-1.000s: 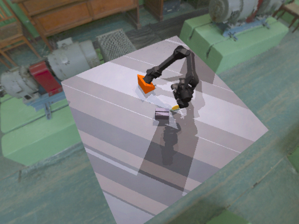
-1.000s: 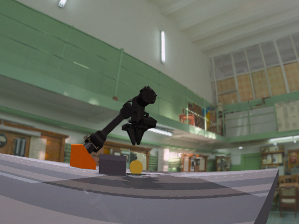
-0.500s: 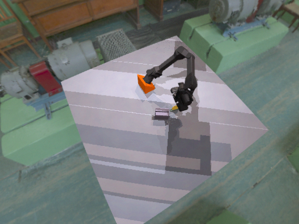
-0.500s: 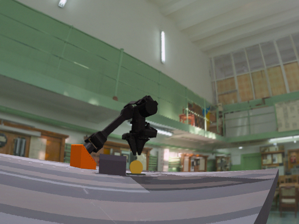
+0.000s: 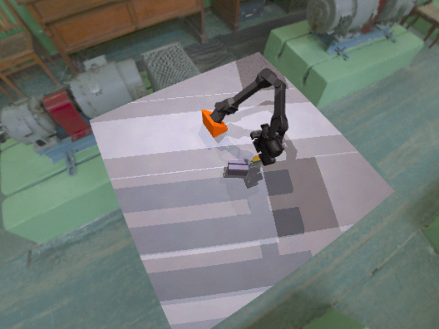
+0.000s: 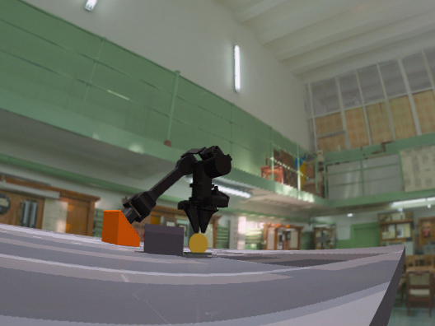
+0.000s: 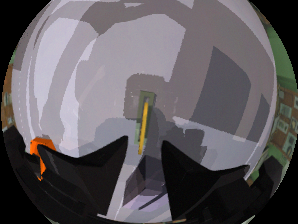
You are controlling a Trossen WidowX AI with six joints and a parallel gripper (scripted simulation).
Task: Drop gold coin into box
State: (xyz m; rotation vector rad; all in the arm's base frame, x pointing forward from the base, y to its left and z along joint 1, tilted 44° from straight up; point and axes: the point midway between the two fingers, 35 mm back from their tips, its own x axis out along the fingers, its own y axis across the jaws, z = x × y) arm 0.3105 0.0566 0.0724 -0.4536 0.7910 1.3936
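Right now the gold coin is 30 mm below my gripper tip.
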